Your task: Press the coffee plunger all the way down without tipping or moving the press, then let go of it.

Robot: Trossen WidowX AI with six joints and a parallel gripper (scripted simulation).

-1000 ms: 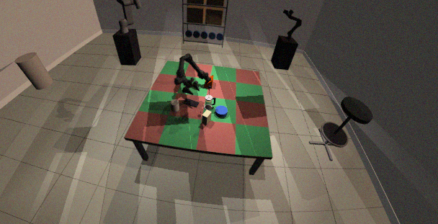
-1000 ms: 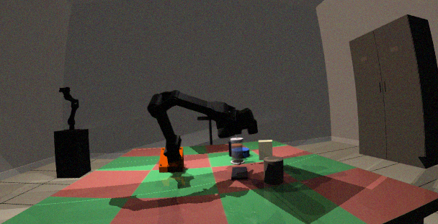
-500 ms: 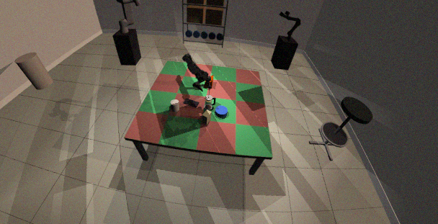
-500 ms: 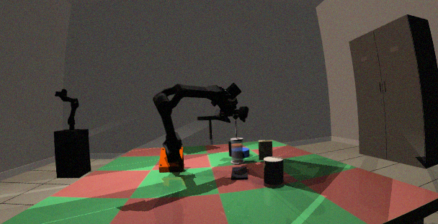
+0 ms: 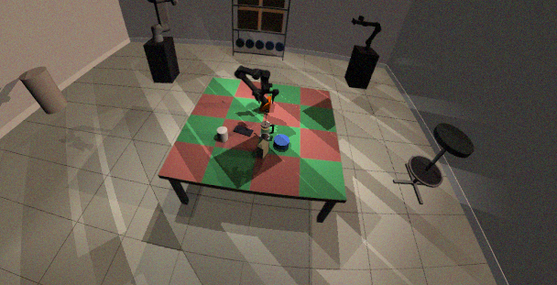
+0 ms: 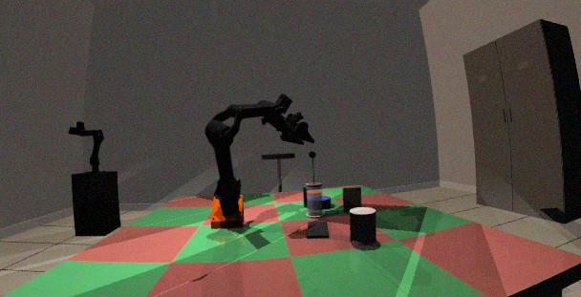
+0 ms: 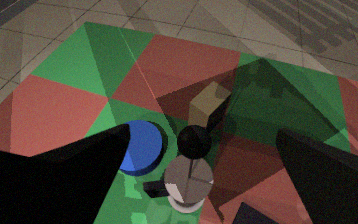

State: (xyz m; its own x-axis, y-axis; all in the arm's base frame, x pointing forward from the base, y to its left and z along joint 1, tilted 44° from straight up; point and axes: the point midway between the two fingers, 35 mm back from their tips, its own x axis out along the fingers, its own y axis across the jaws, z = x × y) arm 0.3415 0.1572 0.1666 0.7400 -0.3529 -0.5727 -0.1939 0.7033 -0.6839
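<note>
Now: the coffee press 18 cm below my gripper tip, 2 cm to the left of it and 1 cm ahead of it. Also, from my gripper tip: dark flat pad (31 cm below, 17 cm to the right, 3 cm behind).
</note>
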